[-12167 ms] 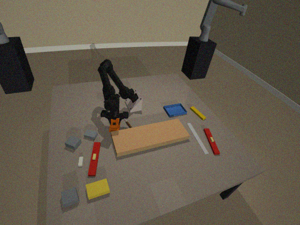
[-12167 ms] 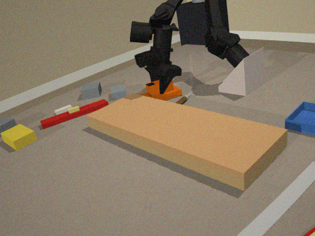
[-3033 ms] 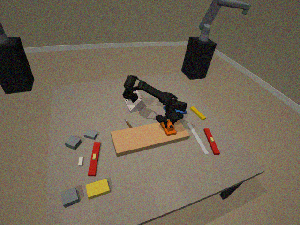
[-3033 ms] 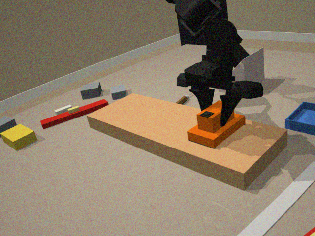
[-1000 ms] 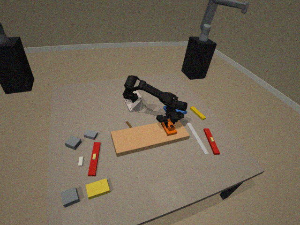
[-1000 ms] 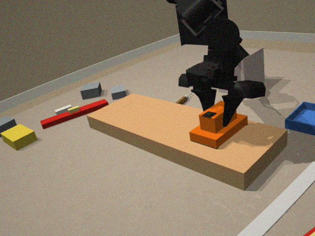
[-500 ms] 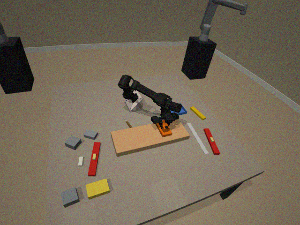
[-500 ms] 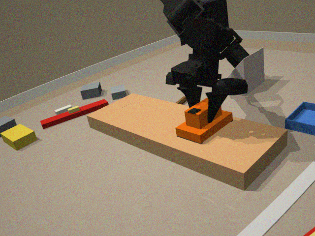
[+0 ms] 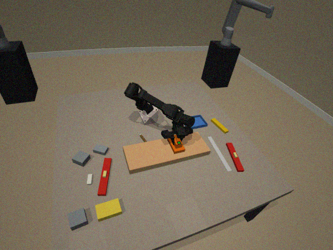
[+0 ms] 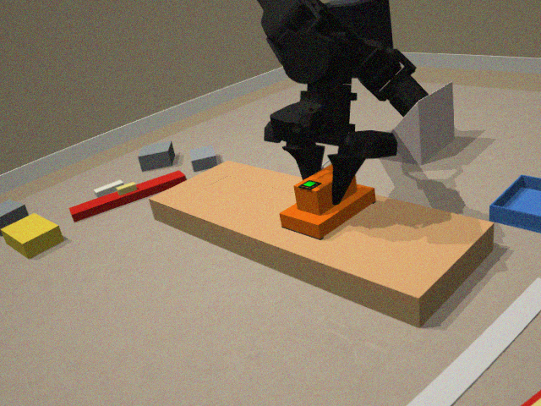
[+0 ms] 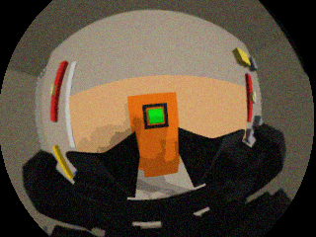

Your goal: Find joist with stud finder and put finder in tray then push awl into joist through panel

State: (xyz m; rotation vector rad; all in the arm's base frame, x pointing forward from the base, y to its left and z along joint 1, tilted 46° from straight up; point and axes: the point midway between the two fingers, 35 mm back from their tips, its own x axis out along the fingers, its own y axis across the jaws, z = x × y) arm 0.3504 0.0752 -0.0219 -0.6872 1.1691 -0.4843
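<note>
The blue tray is 220 mm behind my gripper tip, 250 mm to the left of it and 50 mm below it. The rest, counted from my gripper tip: white strip 90 mm ahead, 280 mm to the left, 60 mm below; then awl 180 mm behind, 180 mm to the right, 60 mm below; then orange stud finder 10 mm ahead, 20 mm above.
</note>
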